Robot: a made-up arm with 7 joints.
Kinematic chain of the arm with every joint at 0, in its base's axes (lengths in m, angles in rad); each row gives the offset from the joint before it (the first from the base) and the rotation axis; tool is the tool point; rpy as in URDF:
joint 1: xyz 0 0 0.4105 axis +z
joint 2: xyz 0 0 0 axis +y
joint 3: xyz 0 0 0.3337 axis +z
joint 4: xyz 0.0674 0 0 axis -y
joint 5: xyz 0.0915 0 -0.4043 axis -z
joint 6: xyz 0 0 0 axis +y
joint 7: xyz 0.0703 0 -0.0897 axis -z
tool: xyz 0 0 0 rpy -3.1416 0 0
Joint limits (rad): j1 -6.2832..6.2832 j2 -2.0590..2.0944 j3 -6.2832..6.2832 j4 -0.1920..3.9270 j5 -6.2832..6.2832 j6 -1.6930..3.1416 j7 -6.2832..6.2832
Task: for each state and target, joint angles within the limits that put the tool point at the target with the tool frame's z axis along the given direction. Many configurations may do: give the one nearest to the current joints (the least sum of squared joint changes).
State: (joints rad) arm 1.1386 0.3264 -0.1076 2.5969 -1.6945 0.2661 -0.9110
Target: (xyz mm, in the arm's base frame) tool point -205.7 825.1 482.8 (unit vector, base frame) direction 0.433 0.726 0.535
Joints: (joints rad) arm 1.9764 1.1295 -0.3176 2.4083 -2.1554 1.0779 -0.9110
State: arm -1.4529 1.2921 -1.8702 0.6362 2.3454 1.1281 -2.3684
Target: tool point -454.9 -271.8 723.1 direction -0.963 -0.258 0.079
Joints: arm -1.4217 1.5494 -2.1400 1.1464 2.3507 0.7210 -2.3684
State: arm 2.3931 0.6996 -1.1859 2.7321 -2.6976 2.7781 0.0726
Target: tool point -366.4 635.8 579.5 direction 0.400 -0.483 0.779
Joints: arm 2.3669 1.1269 -0.5755 2.3158 -2.2822 2.4657 0.0726
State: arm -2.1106 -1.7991 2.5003 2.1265 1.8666 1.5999 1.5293
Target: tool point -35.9 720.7 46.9 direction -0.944 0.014 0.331
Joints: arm -1.5958 -1.8213 2.8864 2.6398 2.0520 1.9206 1.5293
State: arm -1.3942 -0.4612 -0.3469 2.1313 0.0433 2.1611 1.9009
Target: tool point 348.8 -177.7 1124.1 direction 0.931 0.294 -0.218
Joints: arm -0.8304 -0.0185 0.2144 2.3072 0.9468 1.2844 1.9009
